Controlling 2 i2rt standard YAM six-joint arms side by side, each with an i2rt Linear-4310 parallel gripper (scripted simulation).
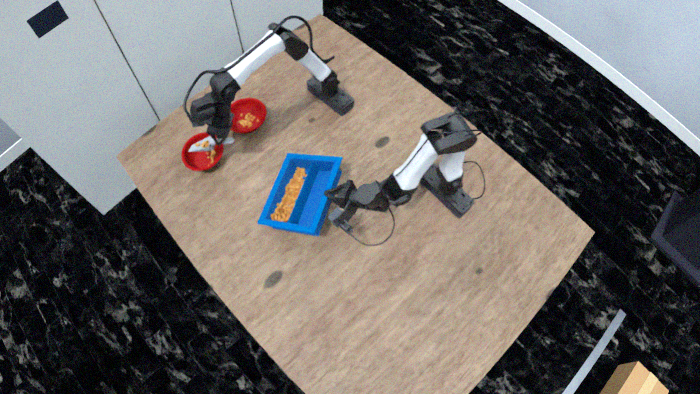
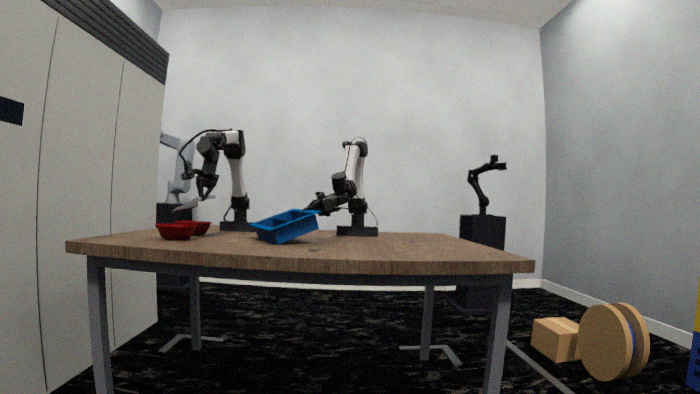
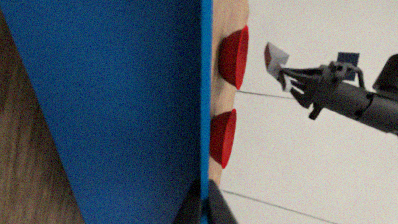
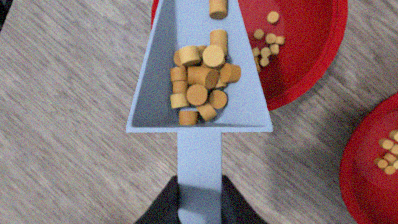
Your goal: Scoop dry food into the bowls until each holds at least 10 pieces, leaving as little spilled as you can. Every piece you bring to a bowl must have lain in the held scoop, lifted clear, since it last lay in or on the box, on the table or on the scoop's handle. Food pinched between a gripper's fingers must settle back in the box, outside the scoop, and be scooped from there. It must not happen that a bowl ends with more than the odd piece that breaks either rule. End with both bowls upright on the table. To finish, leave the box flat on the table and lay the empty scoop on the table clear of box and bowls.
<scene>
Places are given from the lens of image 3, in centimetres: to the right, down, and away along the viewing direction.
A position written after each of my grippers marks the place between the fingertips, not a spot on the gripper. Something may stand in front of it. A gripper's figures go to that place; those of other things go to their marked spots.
my right gripper (image 3: 279, 73): 17, -8, 44
blue box (image 3: 126, 98): -3, 0, 8
grey scoop (image 3: 275, 58): 16, -11, 45
red bowl (image 3: 233, 53): 8, -13, 48
The marked spots on the grey scoop and the blue box are 43 cm apart.
</scene>
